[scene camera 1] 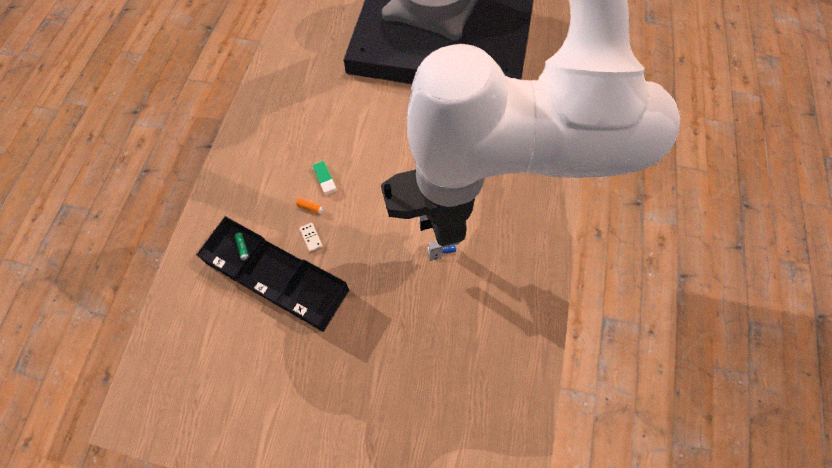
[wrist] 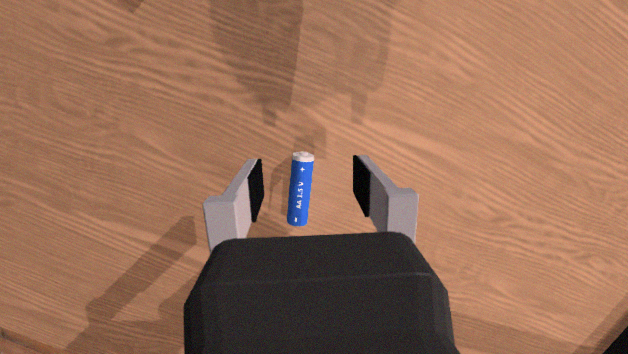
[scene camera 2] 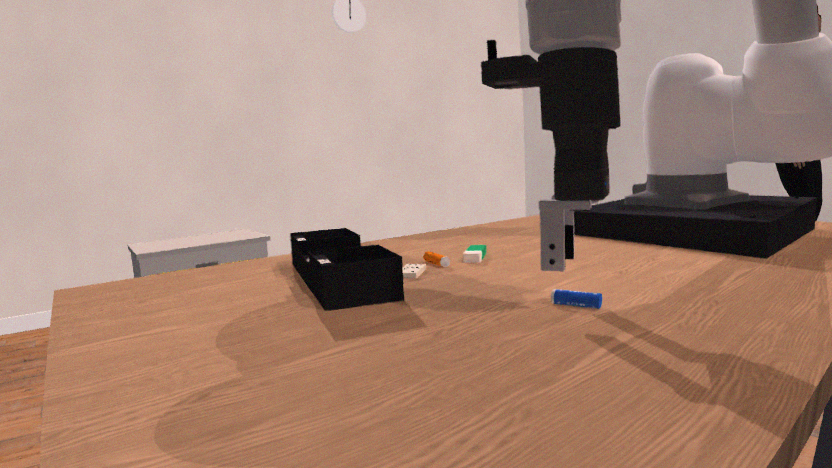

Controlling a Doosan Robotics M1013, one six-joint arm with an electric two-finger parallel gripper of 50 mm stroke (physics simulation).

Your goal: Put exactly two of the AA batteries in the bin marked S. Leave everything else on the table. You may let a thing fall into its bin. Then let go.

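Frame: origin at the arm's base, x down, y right, z back, level; centimetres.
Seen in the pictures: gripper, fingertip midpoint: (scene camera 1: pixel 430 242) (wrist: pixel 308 175) (scene camera 2: pixel 558 264); arm's base, link origin: (scene camera 1: pixel 434 1) (scene camera 2: pixel 686 202).
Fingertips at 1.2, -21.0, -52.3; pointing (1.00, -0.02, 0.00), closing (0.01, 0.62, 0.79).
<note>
Offsets run from my fingertips to a thing's top centre, as dx, dy, dz. "*": to the spot under its first point.
A blue AA battery @[+2.5, -1.8, +0.7] (scene camera 1: pixel 449 249) (scene camera 2: pixel 577 299) (wrist: pixel 300 190) lies on the table. My gripper (wrist: pixel 308 175) is open and empty above it; in the wrist view the battery shows between the fingers, nearer the left one, roughly parallel to the pads. In scene camera 2 the fingertips hang a little above the table. A green battery @[+1.8, +30.9, -13.1] (scene camera 1: pixel 241 245) lies in the bin marked S @[* -0.3, +31.7, -17.7] (scene camera 1: pixel 218 261), the end compartment of the black three-part bin. An orange AA battery @[+2.5, +23.6, -1.0] (scene camera 1: pixel 308 206) (scene camera 2: pixel 436 259) lies on the table near the bins.
A domino @[+3.2, +20.6, -6.3] (scene camera 1: pixel 311 237) (scene camera 2: pixel 414 270) and a green and white eraser @[+2.6, +24.0, +5.4] (scene camera 1: pixel 324 177) (scene camera 2: pixel 474 253) lie near the orange battery. The two other compartments carry labels, one an X (scene camera 1: pixel 299 309). The black robot base (scene camera 1: pixel 378 65) (scene camera 2: pixel 674 231) stands at the back.
</note>
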